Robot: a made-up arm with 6 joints. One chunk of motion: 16 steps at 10 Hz.
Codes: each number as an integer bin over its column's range. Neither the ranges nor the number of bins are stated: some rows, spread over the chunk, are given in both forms.
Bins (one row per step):
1: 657 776 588 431 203 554
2: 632 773 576 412 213 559
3: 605 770 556 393 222 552
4: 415 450 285 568 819 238
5: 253 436 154 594 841 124
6: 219 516 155 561 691 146
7: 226 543 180 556 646 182
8: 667 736 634 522 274 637
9: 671 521 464 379 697 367
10: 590 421 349 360 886 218
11: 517 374 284 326 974 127
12: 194 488 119 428 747 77
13: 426 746 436 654 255 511
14: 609 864 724 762 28 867
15: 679 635 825 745 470 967
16: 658 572 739 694 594 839
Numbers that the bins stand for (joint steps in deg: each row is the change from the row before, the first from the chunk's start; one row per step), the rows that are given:
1: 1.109 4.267 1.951 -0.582 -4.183 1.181
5: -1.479 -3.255 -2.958 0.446 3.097 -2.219
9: 1.199 -1.374 0.548 -0.910 1.454 -0.298
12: -1.857 -2.104 -3.354 -0.601 2.024 -2.591
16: 1.115 -0.246 3.659 1.077 0.278 3.435
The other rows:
2: 0.949 4.200 1.815 -0.702 -4.069 1.221
3: 0.776 4.134 1.589 -0.822 -3.967 1.165
4: -0.441 -2.945 -1.476 0.282 2.846 -1.318
6: -1.697 -1.485 -2.947 0.238 1.385 -2.045
7: -1.652 -0.888 -2.664 0.206 0.872 -1.761
8: 1.173 3.382 2.471 -0.008 -3.373 1.837
10: 0.680 -3.587 -0.752 -1.030 3.611 -1.476
11: 0.212 -4.626 -1.488 -1.244 4.615 -2.196
13: -0.371 3.603 0.232 0.824 -3.590 0.841
14: 0.802 6.214 3.489 1.505 -6.180 3.656
15: 1.250 1.148 4.632 1.398 -1.137 4.447

